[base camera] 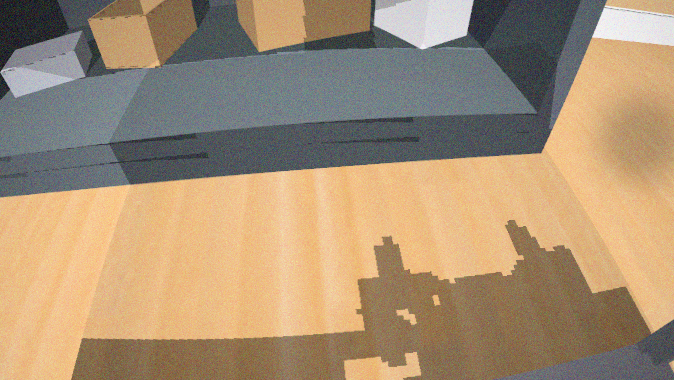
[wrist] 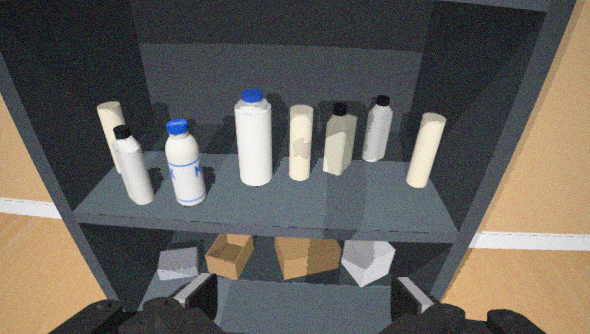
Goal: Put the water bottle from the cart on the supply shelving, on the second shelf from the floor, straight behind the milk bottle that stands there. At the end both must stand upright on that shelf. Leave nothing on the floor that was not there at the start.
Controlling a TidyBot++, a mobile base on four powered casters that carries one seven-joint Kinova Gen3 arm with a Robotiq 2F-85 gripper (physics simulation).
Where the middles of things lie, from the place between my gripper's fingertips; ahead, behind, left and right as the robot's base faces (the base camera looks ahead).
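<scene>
The black-capped carton (wrist: 340,131) is what I measure from here: my hand is 23 cm above it, 60 cm short of it, and 8 cm to the left of it.
</scene>
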